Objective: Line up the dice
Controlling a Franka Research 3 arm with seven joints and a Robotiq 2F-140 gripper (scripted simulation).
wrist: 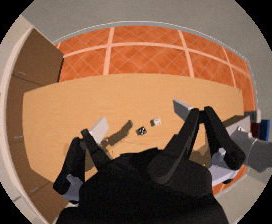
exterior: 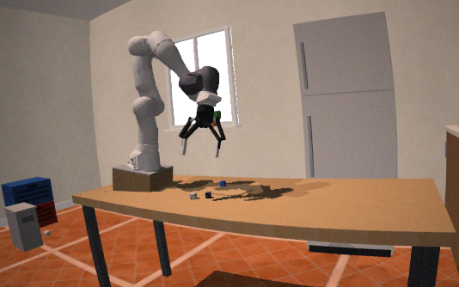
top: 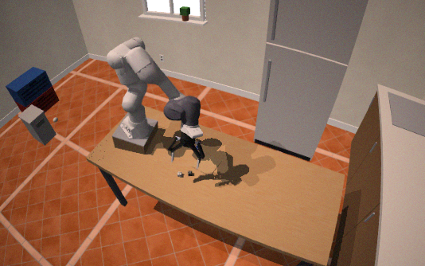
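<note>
The blue die is 130 mm behind my hand, 250 mm to the left of it and 190 mm below it. Also, from my hand: wood-coloured mat (180 mm to the left, 200 mm below).
</note>
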